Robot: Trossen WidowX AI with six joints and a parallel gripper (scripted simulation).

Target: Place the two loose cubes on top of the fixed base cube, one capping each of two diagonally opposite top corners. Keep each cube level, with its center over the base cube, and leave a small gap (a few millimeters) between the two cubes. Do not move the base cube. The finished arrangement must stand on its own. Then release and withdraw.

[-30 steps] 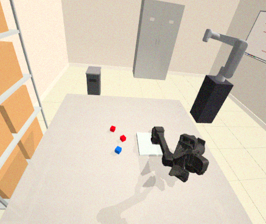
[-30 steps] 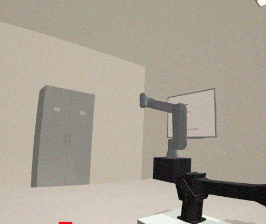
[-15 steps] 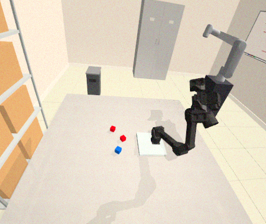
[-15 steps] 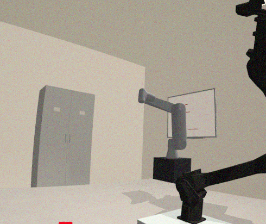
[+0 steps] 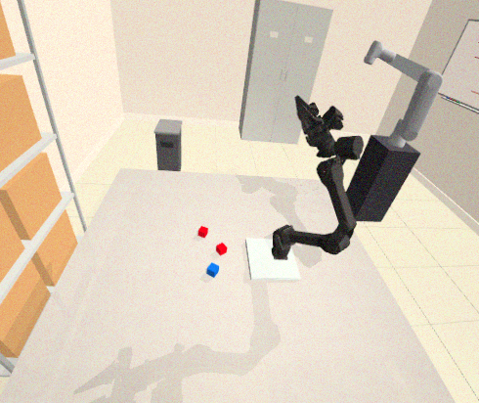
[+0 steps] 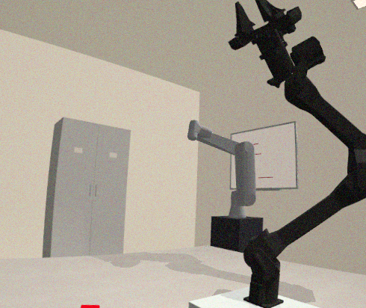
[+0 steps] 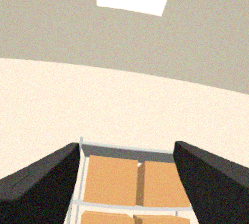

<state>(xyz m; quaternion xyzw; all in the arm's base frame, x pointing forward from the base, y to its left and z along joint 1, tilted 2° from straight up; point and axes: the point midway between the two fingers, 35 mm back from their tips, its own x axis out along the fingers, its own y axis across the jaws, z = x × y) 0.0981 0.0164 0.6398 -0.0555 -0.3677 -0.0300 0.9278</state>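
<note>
The blue base cube is 670 mm below my gripper tip, 190 mm ahead of it and 50 mm to the left of it.
</note>
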